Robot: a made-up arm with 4 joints.
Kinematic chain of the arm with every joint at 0, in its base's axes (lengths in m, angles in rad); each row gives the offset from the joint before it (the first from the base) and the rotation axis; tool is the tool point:
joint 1: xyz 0 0 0.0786 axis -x
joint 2: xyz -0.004 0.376 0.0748 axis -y
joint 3: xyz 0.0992 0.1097 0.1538 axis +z
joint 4: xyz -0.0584 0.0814 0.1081 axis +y
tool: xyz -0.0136 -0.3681 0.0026
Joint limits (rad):
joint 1: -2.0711..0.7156
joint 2: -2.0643..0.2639
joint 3: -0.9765..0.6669
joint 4: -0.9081..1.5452
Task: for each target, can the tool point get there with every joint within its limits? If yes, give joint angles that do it. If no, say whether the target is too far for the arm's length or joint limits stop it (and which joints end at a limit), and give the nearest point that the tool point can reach.
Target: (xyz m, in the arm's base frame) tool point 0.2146 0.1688 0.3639
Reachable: yes | joints -0.2912 -1.2360 -0.3676 -0.6483
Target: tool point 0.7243 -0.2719 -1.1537
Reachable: no: too far | nearest point 0.1850 0.0180 -0.2447 | short by 1.096 m
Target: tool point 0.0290 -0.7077 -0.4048
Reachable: no: joint limits stop it (at a limit: joint 1, joint 2) | nearest point 0.0853 -0.4336 0.0703 | short by 0.551 m
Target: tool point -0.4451 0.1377 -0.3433
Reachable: no: joint limits stop it (at a limit: joint 1, joint 2, joint 3, joint 4) | nearest point -0.2407 0.4673 0.0337 | short by 0.541 m
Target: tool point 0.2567 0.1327 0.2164
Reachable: yes | joints -0.7463 -1.5063 0.1789 -0.6223
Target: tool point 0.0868 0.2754 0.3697
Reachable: yes | joints 0.1338 -0.5597 -0.3062 -0.2955
